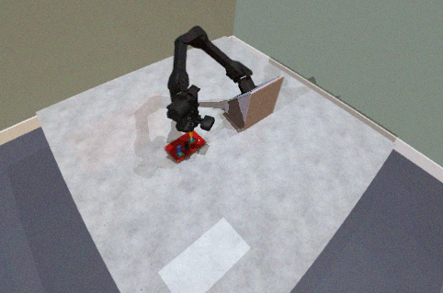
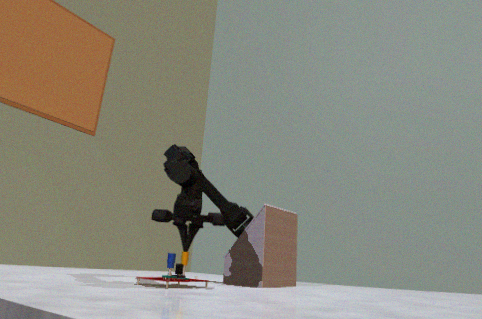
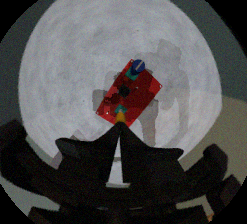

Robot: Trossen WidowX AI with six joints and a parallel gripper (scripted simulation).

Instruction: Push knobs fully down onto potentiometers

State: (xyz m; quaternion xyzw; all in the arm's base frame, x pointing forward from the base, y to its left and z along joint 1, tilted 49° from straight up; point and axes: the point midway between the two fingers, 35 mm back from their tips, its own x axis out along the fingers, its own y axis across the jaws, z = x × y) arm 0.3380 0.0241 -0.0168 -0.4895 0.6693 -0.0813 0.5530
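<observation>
Right now my gripper tip is 8 cm short of the blue knob, 4 cm to the right of it and 2 cm above it. Round my gripper tip: yellow knob: 2 cm below.
</observation>
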